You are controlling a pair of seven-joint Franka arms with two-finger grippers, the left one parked.
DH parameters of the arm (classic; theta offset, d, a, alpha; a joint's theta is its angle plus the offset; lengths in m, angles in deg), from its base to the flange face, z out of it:
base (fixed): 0 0 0 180
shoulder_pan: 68.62 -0.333 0 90
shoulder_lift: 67.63 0 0 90
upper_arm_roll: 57.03 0.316 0.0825 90
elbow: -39.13 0 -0.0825 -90
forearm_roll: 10.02 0.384 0 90
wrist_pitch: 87.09 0 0.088 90
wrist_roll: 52.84 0.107 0 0
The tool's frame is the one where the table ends.
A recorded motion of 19 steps. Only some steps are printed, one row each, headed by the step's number.
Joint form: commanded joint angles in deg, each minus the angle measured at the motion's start. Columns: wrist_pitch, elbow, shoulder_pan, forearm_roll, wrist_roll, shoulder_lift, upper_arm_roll.
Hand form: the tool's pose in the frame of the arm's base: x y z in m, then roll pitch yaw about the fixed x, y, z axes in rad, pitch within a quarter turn. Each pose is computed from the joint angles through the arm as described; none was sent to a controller.
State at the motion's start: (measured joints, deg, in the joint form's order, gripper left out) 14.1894 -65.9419 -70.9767 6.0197 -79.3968 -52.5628 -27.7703
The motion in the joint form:
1: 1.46 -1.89 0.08 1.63 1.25 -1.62 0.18
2: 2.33 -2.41 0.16 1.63 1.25 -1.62 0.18
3: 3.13 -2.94 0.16 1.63 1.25 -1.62 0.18
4: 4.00 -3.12 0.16 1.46 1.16 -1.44 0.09
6: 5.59 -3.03 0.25 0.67 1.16 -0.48 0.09
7: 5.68 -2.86 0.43 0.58 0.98 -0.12 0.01
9: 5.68 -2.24 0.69 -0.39 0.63 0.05 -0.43
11: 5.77 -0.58 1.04 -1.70 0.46 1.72 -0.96
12: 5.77 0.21 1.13 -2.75 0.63 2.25 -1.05
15: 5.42 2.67 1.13 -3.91 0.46 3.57 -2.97
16: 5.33 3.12 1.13 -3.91 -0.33 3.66 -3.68
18: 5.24 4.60 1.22 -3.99 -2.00 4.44 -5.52
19: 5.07 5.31 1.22 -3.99 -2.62 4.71 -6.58
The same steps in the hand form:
1: 0.4859 0.3148 0.3923 -2.6590 0.1030 0.9130
2: 0.4862 0.3138 0.3891 -2.6629 0.0993 0.9066
3: 0.4858 0.3135 0.3858 -2.6661 0.0966 0.9022
4: 0.4877 0.3127 0.3834 -2.6723 0.0897 0.8977
6: 0.4933 0.3120 0.3767 -2.6845 0.0802 0.8917
7: 0.4959 0.3100 0.3747 -2.6828 0.0795 0.8900
9: 0.5027 0.3038 0.3768 -2.6993 0.0745 0.8895
11: 0.5163 0.2968 0.3730 -2.7088 0.0720 0.8837
12: 0.5214 0.2949 0.3734 -2.7226 0.0717 0.8842
15: 0.5417 0.2793 0.3760 -2.7423 0.0648 0.8596
16: 0.5467 0.2734 0.3774 -2.7454 0.0576 0.8597
18: 0.5617 0.2572 0.3782 -2.7520 0.0418 0.8520
19: 0.5689 0.2480 0.3793 -2.7561 0.0368 0.8437

